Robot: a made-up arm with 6 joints.
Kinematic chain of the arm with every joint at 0, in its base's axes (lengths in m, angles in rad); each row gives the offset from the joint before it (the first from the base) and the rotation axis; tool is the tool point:
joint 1: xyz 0 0 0.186 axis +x
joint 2: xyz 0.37 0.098 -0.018 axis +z
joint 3: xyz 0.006 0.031 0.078 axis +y
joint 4: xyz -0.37 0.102 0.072 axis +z
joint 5: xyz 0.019 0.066 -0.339 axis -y
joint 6: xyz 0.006 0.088 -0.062 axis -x
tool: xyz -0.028 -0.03 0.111
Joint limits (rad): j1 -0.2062..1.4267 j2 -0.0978..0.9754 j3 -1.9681..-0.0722 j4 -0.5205..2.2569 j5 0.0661..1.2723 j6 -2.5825..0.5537
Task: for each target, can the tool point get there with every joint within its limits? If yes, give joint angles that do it. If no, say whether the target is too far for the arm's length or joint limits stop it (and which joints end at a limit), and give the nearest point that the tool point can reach.
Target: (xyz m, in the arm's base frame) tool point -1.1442 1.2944 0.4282
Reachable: no: too far | nearest point -0.1366 0.4830 0.2764 | short by 1.303 m
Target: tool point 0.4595 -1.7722 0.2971
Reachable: no: too far | nearest point 0.1110 -0.3381 0.0196 | short by 1.502 m
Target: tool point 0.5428 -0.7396 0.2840
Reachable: no: joint limits stop it (at a limit: joint 1, joint 2, joint 3, joint 4, joint 6) | nearest point 0.1127 -0.3354 0.0306 | short by 0.642 m
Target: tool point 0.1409 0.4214 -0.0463
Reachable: yes | joints 0.7400 0.8450 -0.8739 0.6938 0.6608 -0.0171
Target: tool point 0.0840 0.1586 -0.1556
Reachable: yes | joints 0.0223 0.5445 -0.4183 -0.0211 0.8033 -0.6858
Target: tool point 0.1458 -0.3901 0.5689
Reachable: no: joint limits stop it (at a limit: joint 1, joint 2, joint 3, joint 4, joint 5) | nearest point 0.0883 -0.3318 0.0552 | short by 0.520 m
